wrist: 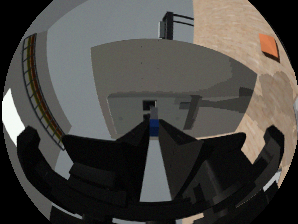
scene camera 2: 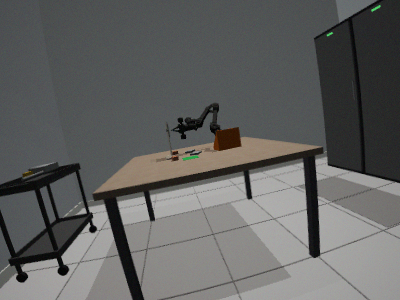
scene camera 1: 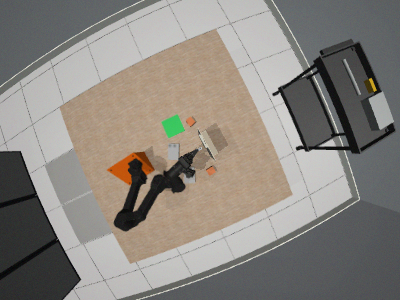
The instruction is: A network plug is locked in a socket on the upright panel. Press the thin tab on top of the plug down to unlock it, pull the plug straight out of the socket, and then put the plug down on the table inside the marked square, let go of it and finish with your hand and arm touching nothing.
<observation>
In view: the gripper [wrist: 153,123] and an upright panel [wrist: 202,92].
</observation>
